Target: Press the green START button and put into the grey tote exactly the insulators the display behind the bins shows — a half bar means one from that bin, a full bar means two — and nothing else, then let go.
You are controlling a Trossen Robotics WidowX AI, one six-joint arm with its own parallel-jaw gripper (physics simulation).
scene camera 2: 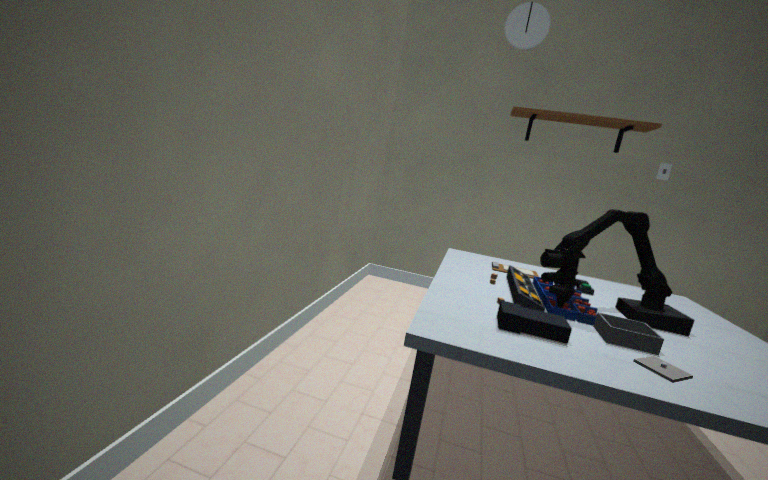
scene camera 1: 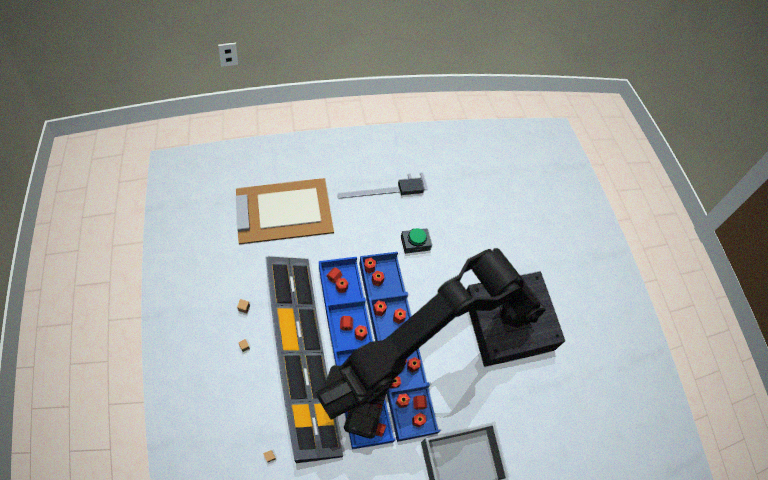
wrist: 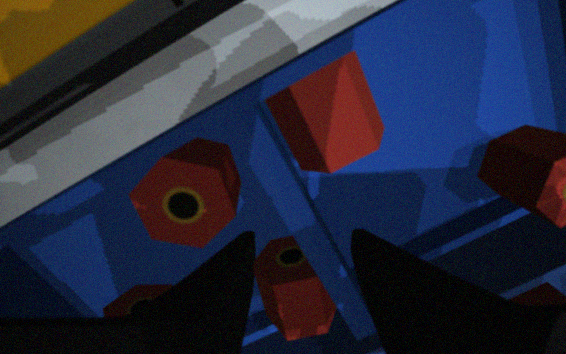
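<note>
My gripper [wrist: 303, 241] [scene camera 2: 561, 300] is partly open, low over the blue bins nearer the display. In the wrist view a tilted red insulator [wrist: 302, 305] lies between the fingers, beside a bin divider [wrist: 292, 200]. It is close to the left finger, with a gap to the right one. Another insulator [wrist: 185, 200] stands to the left; one [wrist: 335, 115] lies beyond the divider. The display [scene camera 1: 303, 456] shows a full amber bar in the second row, left, and two half bars in the bottom row. The green START button [scene camera 1: 417, 236] and grey tote [scene camera 1: 498, 452] [scene camera 2: 631, 336] stand apart.
A clipboard [scene camera 1: 288, 208] and caliper [scene camera 1: 411, 186] lie beyond the bins. Small tan blocks [scene camera 1: 243, 305] [scene camera 1: 244, 345] [scene camera 1: 269, 455] lie behind the display. A black box [scene camera 2: 532, 322] stands near the tote, and a flat plate [scene camera 2: 665, 369] lies near the table edge.
</note>
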